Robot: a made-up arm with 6 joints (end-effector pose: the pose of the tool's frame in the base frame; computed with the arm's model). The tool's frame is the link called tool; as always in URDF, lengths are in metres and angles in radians.
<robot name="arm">
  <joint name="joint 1" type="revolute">
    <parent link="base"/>
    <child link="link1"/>
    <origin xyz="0 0 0.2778" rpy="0 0 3.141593"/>
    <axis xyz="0 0 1"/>
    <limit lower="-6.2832" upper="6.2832"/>
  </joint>
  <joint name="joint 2" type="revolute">
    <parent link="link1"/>
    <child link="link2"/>
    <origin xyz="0 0 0" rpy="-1.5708 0 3.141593"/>
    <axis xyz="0 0 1"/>
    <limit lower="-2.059" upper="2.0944"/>
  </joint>
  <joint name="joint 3" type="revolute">
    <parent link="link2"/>
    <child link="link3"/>
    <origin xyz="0.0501 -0.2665 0" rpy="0 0 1.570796"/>
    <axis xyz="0 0 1"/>
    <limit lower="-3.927" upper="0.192"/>
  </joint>
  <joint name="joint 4" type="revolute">
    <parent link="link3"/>
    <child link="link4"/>
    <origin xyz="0.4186 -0.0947 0" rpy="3.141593 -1.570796 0"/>
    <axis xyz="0 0 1"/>
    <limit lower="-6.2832" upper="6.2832"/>
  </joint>
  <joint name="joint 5" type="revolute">
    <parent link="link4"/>
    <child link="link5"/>
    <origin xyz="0 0 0" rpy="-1.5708 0 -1.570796"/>
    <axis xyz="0 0 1"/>
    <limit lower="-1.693" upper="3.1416"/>
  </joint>
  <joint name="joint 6" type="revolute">
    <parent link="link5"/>
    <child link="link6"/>
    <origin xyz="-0.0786 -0.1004 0" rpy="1.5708 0 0"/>
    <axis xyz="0 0 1"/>
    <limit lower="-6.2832" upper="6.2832"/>
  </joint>
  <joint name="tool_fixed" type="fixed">
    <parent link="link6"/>
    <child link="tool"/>
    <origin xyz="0 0 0" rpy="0 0 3.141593"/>
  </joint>
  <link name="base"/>
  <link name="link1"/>
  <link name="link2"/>
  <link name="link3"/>
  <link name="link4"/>
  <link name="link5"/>
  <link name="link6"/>
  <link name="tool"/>
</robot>
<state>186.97 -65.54 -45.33 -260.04 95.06 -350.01</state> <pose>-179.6 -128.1 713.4 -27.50 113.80 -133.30</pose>
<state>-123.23 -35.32 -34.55 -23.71 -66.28 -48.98</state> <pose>-134.7 -296.3 586.1 49.13 -6.72 6.54</pose>
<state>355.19 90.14 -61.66 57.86 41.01 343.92</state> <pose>86.4 -1.7 -296.3 -126.12 67.43 79.51</pose>
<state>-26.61 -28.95 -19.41 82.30 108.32 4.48</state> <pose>332.3 -33.5 287.3 -75.51 38.59 31.29</pose>
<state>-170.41 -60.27 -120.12 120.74 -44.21 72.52</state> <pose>218.2 147.0 889.0 28.86 -53.18 -146.72</pose>
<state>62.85 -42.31 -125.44 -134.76 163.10 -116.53</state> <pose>-40.6 -241.5 881.8 142.32 60.31 -14.46</pose>
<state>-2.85 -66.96 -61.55 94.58 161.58 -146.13</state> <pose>-12.1 106.7 725.7 55.82 -122.80 -53.88</pose>
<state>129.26 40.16 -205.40 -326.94 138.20 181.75</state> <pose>-256.3 205.4 829.6 167.27 -33.12 -45.91</pose>
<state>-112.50 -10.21 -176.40 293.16 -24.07 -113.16</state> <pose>168.9 136.9 1008.0 -30.26 11.26 -111.32</pose>
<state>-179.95 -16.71 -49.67 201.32 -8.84 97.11</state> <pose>-437.9 -34.2 352.1 65.87 -106.18 -32.64</pose>
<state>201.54 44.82 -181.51 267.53 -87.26 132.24</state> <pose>-328.6 -241.5 744.4 83.40 -55.87 79.17</pose>
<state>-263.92 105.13 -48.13 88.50 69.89 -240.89</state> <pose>-51.3 -153.4 -205.1 22.97 -97.36 15.59</pose>
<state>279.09 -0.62 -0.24 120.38 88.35 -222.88</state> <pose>115.0 -183.1 47.0 102.79 20.27 86.54</pose>
